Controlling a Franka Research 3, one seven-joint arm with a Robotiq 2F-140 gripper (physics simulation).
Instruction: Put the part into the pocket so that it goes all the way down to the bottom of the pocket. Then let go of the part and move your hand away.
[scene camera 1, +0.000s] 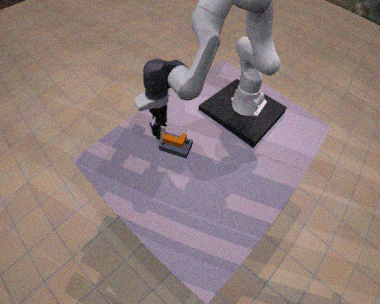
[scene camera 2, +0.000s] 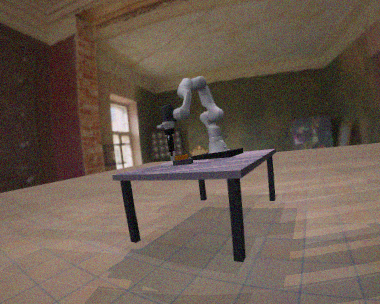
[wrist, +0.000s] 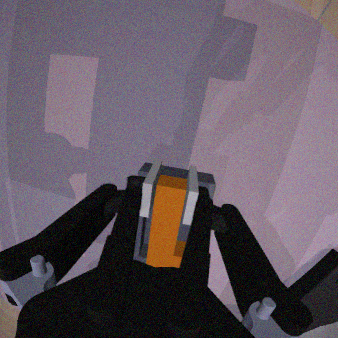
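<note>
An orange L-shaped part (scene camera 1: 174, 139) (scene camera 2: 181, 157) (wrist: 165, 224) sits in the pocket of a dark grey block (scene camera 1: 176, 149) (scene camera 2: 183, 162) (wrist: 206, 180) on the purple table (scene camera 1: 219, 217) (scene camera 2: 213, 169). Its top stands above the block's rim. My gripper (scene camera 1: 161, 133) (scene camera 2: 171, 154) (wrist: 173, 175) points straight down over the left end of the part. In the wrist view its two pale finger pads press on both long sides of the part's long arm. The gripper is shut on the part. How deep the part sits in the pocket is hidden.
The arm's black base plate (scene camera 1: 219, 112) (scene camera 2: 219, 154) lies on the table behind and to the right of the block. The table's left edge is close to the gripper in scene camera 1.
</note>
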